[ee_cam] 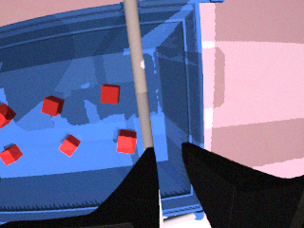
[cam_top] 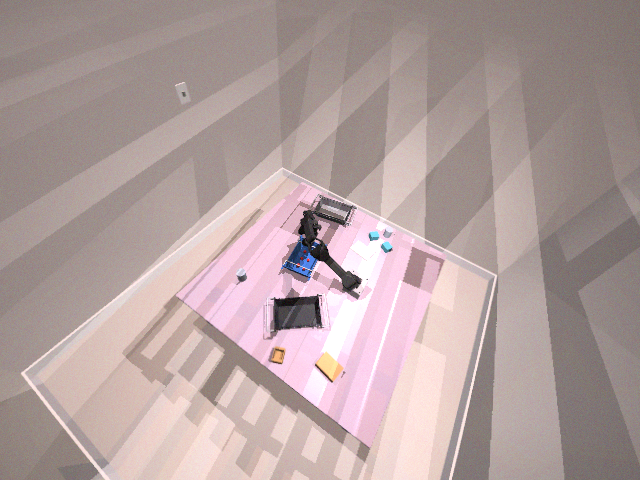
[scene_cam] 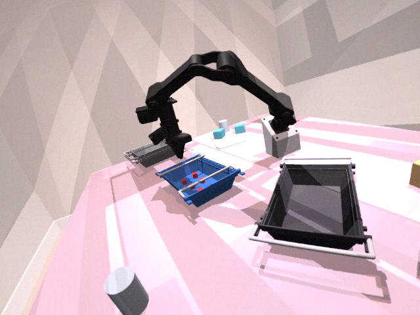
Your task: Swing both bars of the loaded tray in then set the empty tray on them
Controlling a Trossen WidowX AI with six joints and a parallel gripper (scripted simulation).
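The black tray lies 42 cm to the left of my gripper tip, 22 cm behind it and 4 cm below it. The rest, counted from my gripper tip: flat card (30 cm behind, 23 cm to the right, 8 cm below).
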